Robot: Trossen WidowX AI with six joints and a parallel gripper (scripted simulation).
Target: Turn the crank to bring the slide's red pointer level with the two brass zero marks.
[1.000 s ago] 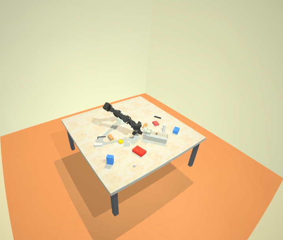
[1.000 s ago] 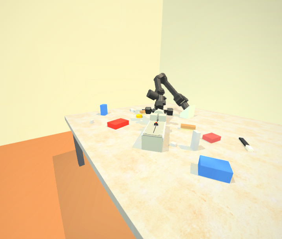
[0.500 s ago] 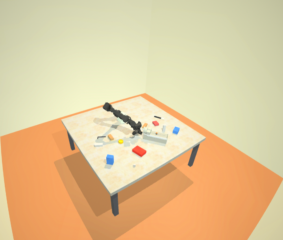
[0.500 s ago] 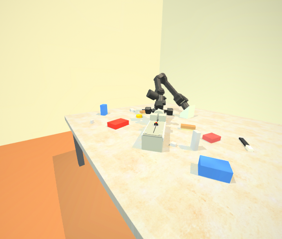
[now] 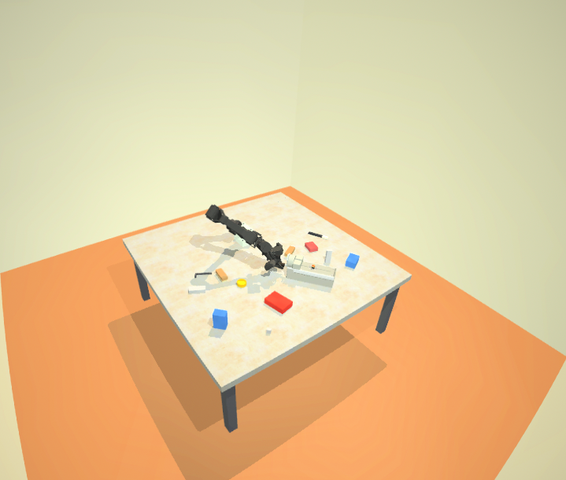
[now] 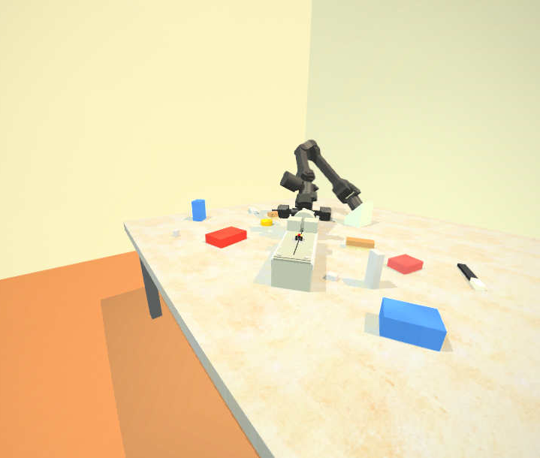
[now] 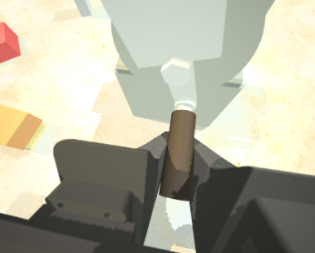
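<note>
The brown crank handle lies 3 cm above my gripper tip, 1 cm to the right of it and 1 cm behind it. Round my gripper tip: red pointer (12 cm ahead, 11 cm to the left, 5 cm above); crank (4 cm above); yellow disc (25 cm to the right, 4 cm behind, 3 cm below).
</note>
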